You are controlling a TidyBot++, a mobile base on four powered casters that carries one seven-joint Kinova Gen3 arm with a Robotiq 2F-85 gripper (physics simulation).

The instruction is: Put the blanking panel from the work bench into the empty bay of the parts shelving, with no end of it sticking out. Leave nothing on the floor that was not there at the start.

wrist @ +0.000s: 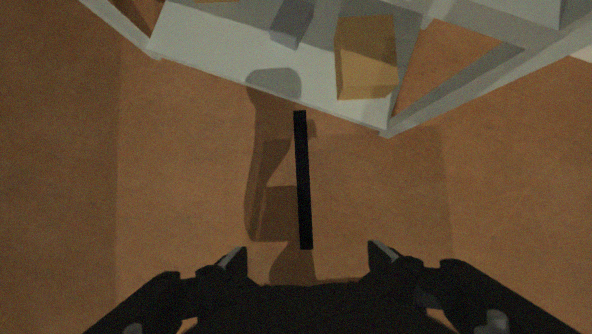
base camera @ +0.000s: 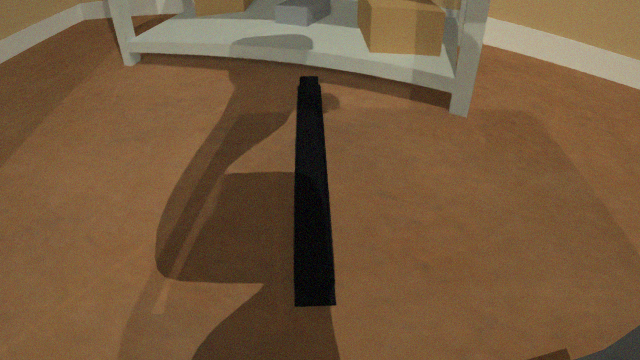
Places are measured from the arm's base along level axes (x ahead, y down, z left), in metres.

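Where they show: gripper, fingertip midpoint: (wrist: 307,257).
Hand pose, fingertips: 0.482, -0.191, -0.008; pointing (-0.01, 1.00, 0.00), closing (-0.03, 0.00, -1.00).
Observation:
After its pixels a point has its place, as x, y, z.
The blanking panel, a long black bar (base camera: 312,200) @(0.451, 0.394, -0.007) (wrist: 303,185) @(0.511, 0.394, -0.008), lies on the floor in front of the parts shelving. Its far end is near the shelving's front edge and its near end points back towards the base. The pale grey parts shelving (base camera: 471,65) @(0.653, 0.286, -0.303) (wrist: 215,45) @(0.997, 0.321, 0.241) shows its lowest board and front legs. My gripper (wrist: 307,257) @(0.482, -0.191, -0.008) is open and empty, with its fingers wide apart above the floor, back from the shelving. It does not show in the base camera view. The empty bay cannot be made out, and the work bench cannot be identified.
On the lowest board stand a tan box (base camera: 405,30) @(0.769, 0.268, -0.207) (wrist: 367,55) @(0.854, 0.221, -0.213) at the right, a grey box (base camera: 300,12) @(0.956, 0.284, -0.007) (wrist: 292,22) @(1.008, 0.271, -0.018) near the middle and another tan box (base camera: 220,5) @(1.148, 0.293, 0.223) at the left. A white skirting board (base camera: 565,52) @(0.969, 0.351, -0.822) runs along the wall.

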